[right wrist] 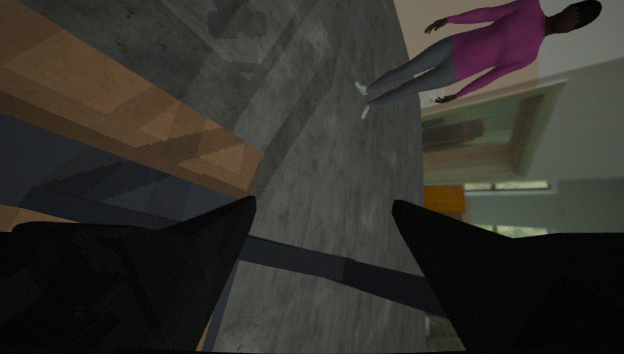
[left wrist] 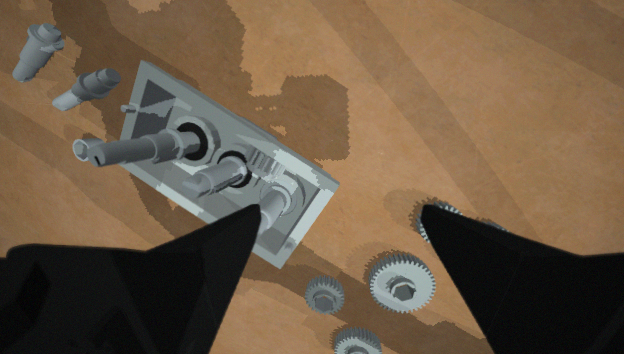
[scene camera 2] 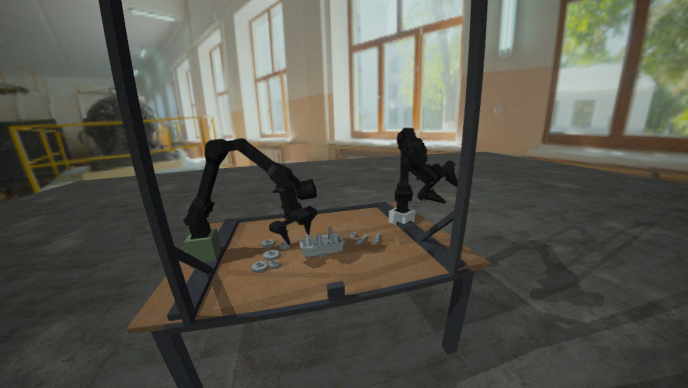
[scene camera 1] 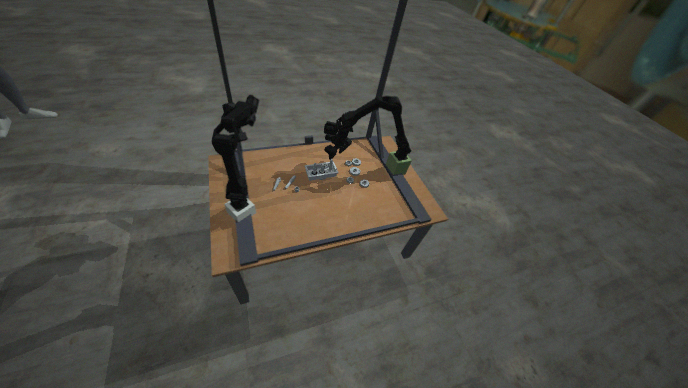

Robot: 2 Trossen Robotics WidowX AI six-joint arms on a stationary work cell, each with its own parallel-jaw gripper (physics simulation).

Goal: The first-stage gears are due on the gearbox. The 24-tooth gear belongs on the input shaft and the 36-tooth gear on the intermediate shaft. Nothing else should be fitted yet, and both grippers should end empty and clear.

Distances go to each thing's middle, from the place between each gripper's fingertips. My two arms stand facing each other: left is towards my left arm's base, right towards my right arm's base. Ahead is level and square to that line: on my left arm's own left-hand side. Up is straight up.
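The grey gearbox (left wrist: 159, 101) is 100 mm to the right of my left hand, 30 mm ahead of it and 60 mm below it. I also see the green arm base (scene camera 2: 207, 249), and counting from my left hand it is 370 mm to the left, 150 mm ahead and 30 mm below.
From my right hand, the grey gearbox is 25 cm ahead, 44 cm to the left and 23 cm below. The green arm base is 36 cm ahead of my right hand, 91 cm to the left of it and 20 cm below it.
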